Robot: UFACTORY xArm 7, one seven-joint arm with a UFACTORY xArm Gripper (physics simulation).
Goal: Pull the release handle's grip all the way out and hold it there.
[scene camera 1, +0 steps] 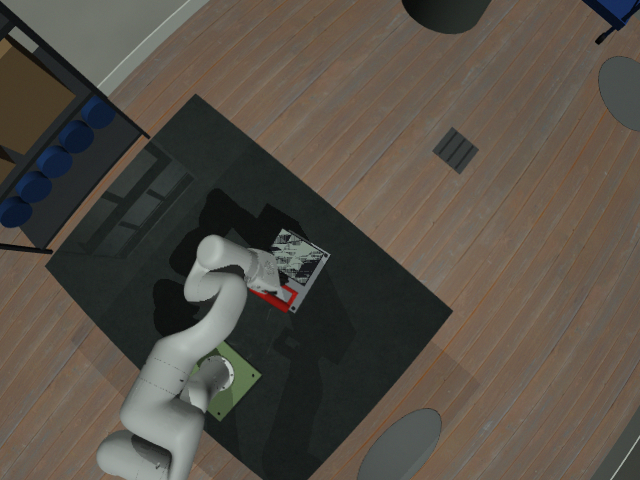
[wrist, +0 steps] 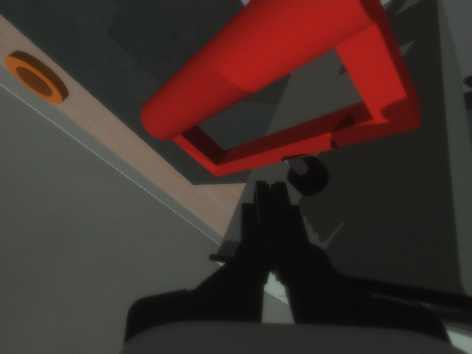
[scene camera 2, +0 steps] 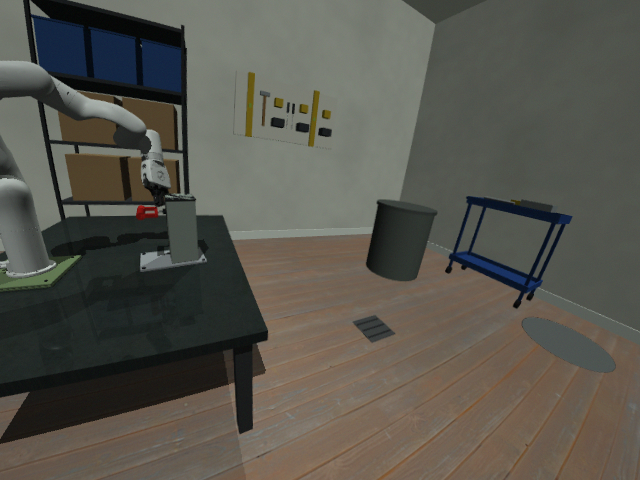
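The release handle is a red, hollow four-sided frame [scene camera 1: 276, 301] [scene camera 2: 147, 212] [wrist: 240, 62] with a thick round grip bar on its outer side. It stands out from an upright grey housing [scene camera 1: 301, 253] [scene camera 2: 181, 232] [wrist: 395, 235]. A short rod ends at a black round collar [wrist: 317, 182] on the housing, close behind the frame's inner bar. My gripper [scene camera 2: 159, 201] [wrist: 266, 200] is shut and empty. Its fingertips point down between the frame's inner bar and the housing, beside the collar. The frames do not show clearly whether they touch the bar. In scene camera 1 the fingertips are mostly hidden.
The housing stands on a light base plate [scene camera 1: 314, 279] [scene camera 2: 155, 261] bolted to the dark table [scene camera 1: 392, 289] [scene camera 2: 206, 320]. My arm's green mounting plate [scene camera 1: 240, 379] [scene camera 2: 64, 271] is nearby. A shelf rack [scene camera 2: 184, 103] stands behind; a bin [scene camera 2: 400, 240] stands on the floor.
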